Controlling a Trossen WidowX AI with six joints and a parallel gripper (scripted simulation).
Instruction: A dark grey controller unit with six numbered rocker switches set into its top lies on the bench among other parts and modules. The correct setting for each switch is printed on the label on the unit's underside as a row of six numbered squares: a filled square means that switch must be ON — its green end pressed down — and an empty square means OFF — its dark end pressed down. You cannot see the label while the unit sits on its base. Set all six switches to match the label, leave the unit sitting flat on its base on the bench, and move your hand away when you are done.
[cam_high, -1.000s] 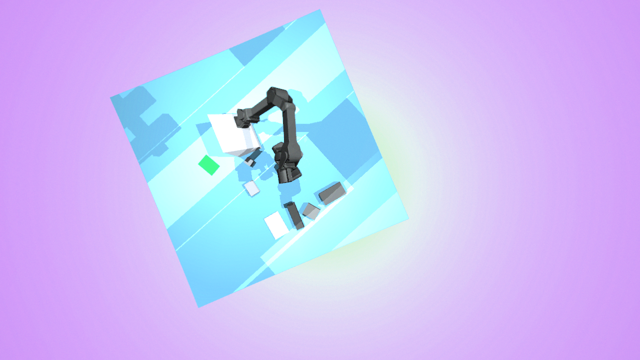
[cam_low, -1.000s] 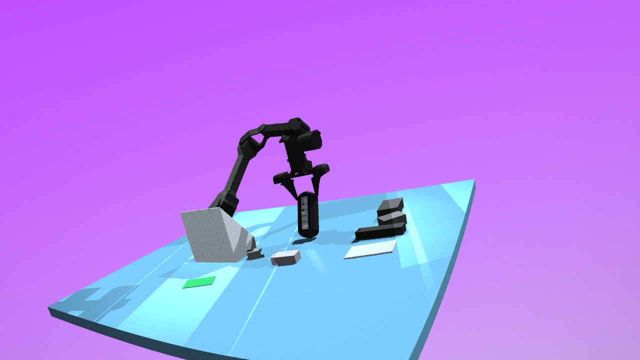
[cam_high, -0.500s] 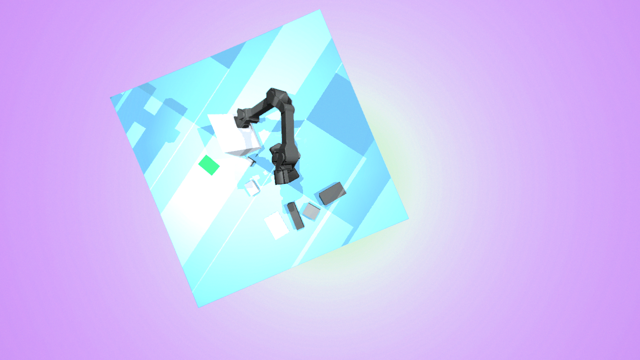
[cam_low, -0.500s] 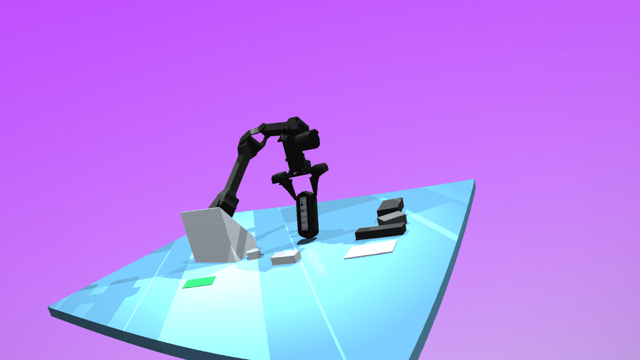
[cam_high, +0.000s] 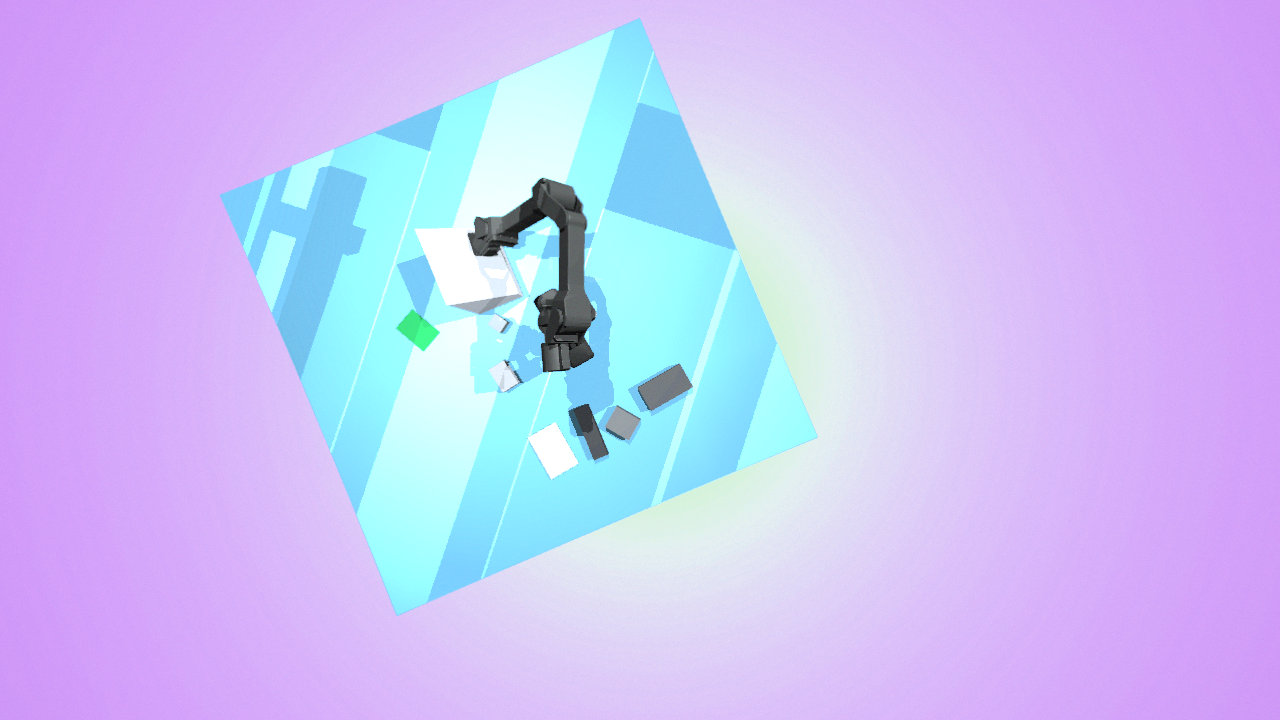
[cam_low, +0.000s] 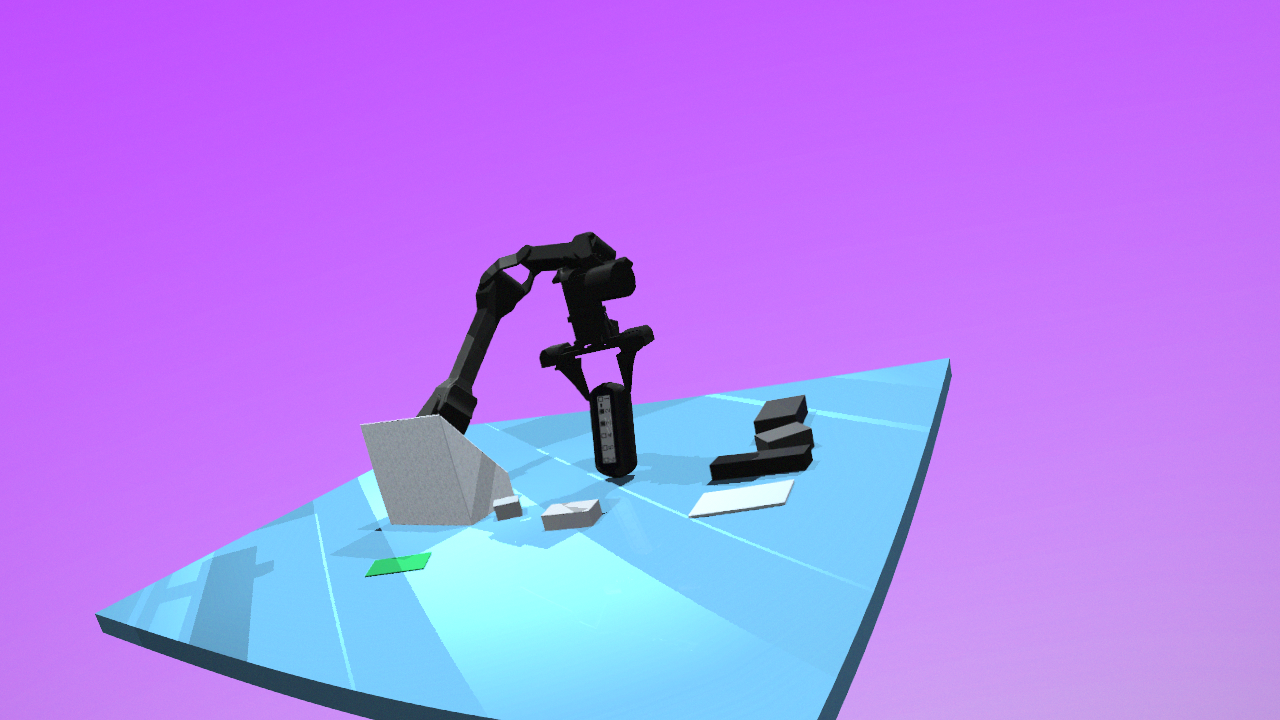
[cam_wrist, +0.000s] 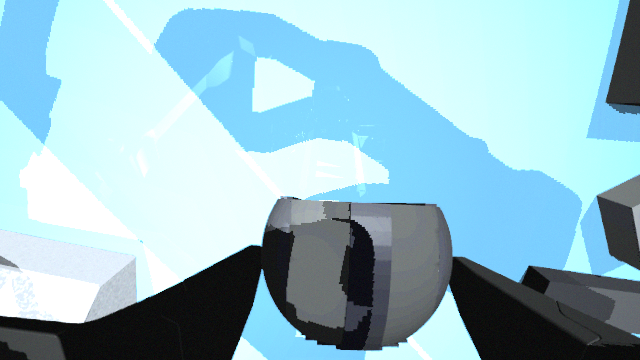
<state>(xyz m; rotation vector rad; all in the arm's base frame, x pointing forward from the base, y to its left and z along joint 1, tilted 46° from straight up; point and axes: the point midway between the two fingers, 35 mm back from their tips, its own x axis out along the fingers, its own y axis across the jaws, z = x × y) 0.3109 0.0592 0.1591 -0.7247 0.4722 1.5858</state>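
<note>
My gripper tip is 240 mm to the left of the light grey block, 120 mm above it and 40 mm short of it. From my gripper tip the other things lie so: white-grey cube (210 mm to the right, 120 mm below, 110 mm behind); dark bar (270 mm ahead, 120 mm below, 60 mm to the right); white plate (290 mm ahead, 180 mm to the right, 130 mm below).
</note>
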